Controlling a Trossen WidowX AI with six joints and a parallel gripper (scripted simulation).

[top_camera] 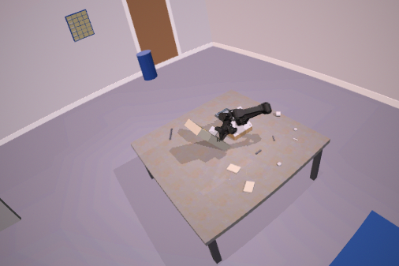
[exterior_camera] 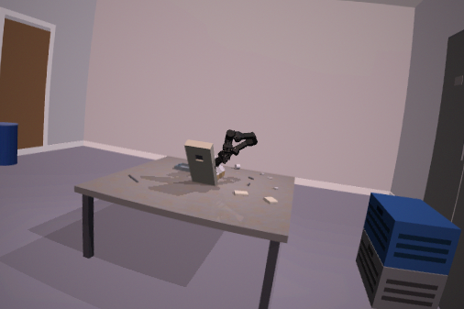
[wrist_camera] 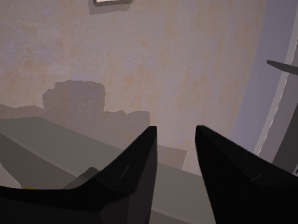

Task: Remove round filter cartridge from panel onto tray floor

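Now: gripper tip 16 cm to the left of the white round filter cartridge, 6 cm short of it and 5 cm below it. Round my gripper tip: service panel (16 cm to the right, 2 cm below, 2 cm ahead); shallow grey tray (45 cm to the right, 37 cm behind, 18 cm below).
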